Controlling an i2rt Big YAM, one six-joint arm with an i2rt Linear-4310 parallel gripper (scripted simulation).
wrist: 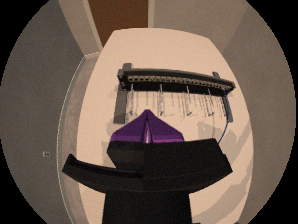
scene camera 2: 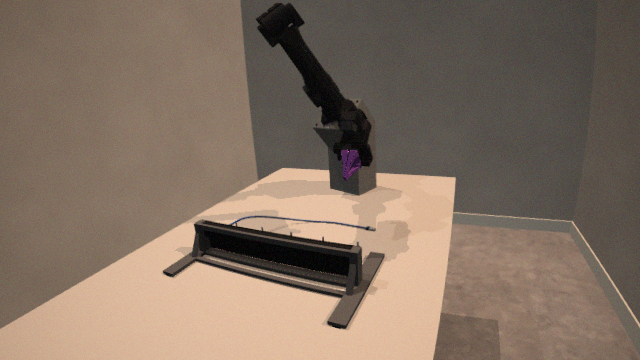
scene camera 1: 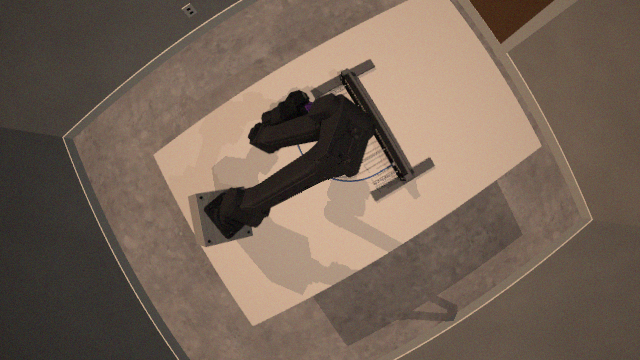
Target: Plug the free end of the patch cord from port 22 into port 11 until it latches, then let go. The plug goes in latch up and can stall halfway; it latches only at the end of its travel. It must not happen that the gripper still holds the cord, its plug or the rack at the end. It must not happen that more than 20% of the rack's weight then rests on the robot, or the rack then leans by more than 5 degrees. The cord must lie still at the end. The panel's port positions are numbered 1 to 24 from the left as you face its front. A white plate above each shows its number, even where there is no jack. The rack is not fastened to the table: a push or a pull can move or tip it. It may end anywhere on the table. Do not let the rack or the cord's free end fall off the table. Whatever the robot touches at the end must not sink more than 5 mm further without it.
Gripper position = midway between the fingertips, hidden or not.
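Observation:
I can see my gripper (scene camera 2: 344, 179), and the wrist view shows the gripper too (wrist: 147, 113).

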